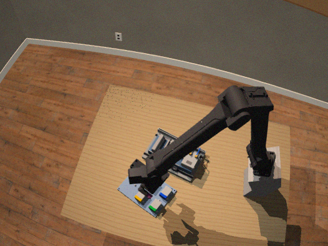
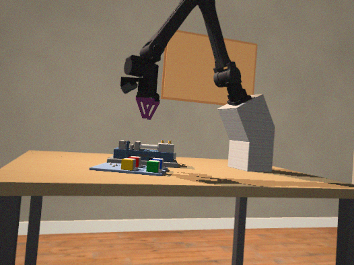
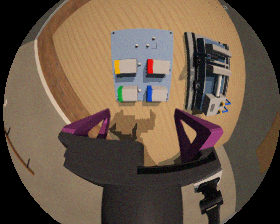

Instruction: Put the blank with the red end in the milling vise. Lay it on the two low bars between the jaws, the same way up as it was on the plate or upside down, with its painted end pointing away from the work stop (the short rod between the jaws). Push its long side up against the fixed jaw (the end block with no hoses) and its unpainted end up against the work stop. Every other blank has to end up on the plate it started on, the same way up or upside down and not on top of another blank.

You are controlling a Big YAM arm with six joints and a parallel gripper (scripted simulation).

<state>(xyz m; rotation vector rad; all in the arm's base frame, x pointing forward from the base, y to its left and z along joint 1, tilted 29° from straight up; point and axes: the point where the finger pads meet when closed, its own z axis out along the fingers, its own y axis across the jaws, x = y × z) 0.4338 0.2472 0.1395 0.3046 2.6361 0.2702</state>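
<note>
Now: hand 3 cm short of the red-ended blank, 5 cm to the left of it and 18 cm above it. From my hand the other things lie so: blue-ended blank: 5 cm behind, 4 cm to the right, 18 cm below; yellow-ended blank: 5 cm ahead, 4 cm to the left, 18 cm below; green-ended blank: 4 cm behind, 5 cm to the left, 18 cm below.
</note>
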